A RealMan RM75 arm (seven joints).
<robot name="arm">
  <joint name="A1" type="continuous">
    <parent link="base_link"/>
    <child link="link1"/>
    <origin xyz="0 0 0.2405" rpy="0 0 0"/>
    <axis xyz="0 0 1"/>
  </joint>
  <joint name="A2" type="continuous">
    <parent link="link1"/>
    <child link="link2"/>
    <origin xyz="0 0 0" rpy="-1.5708 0 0"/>
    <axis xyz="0 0 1"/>
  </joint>
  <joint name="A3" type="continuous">
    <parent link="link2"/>
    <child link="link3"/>
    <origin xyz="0 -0.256 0" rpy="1.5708 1.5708 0"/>
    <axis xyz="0 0 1"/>
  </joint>
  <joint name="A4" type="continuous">
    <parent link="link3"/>
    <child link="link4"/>
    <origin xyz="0 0 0" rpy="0 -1.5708 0"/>
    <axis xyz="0 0 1"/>
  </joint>
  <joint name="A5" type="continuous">
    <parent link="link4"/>
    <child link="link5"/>
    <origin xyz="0.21 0 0" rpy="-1.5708 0 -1.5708"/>
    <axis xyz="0 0 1"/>
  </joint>
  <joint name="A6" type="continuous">
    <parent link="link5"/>
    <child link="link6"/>
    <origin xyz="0 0 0" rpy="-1.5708 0 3.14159"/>
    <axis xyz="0 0 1"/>
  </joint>
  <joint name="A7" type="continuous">
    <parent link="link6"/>
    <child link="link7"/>
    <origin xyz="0 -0.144 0" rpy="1.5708 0 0"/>
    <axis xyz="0 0 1"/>
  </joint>
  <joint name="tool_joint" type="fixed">
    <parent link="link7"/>
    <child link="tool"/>
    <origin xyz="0 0 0" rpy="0 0 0"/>
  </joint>
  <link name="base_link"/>
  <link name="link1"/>
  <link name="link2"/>
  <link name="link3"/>
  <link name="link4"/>
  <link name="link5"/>
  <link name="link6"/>
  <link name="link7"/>
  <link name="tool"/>
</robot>
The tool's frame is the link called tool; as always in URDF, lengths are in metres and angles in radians. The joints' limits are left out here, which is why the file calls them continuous.
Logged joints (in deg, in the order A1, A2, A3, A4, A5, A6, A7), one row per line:
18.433 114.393 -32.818 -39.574 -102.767 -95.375 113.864
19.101 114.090 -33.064 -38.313 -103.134 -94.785 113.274
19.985 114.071 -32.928 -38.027 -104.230 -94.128 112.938
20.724 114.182 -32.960 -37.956 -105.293 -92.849 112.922
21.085 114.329 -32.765 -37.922 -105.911 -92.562 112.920
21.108 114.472 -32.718 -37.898 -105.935 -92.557 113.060
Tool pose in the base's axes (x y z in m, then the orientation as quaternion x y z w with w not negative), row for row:
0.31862 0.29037 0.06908 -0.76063 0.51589 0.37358 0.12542
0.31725 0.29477 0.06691 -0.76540 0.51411 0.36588 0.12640
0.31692 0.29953 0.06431 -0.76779 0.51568 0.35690 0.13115
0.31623 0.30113 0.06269 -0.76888 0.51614 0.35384 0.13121
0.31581 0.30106 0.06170 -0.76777 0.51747 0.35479 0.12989
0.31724 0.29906 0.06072 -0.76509 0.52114 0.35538 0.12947
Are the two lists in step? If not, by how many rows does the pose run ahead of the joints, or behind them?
The pose runs 1 row ahead of the joints: the pose in row i belongs to the joints in row i + 1.
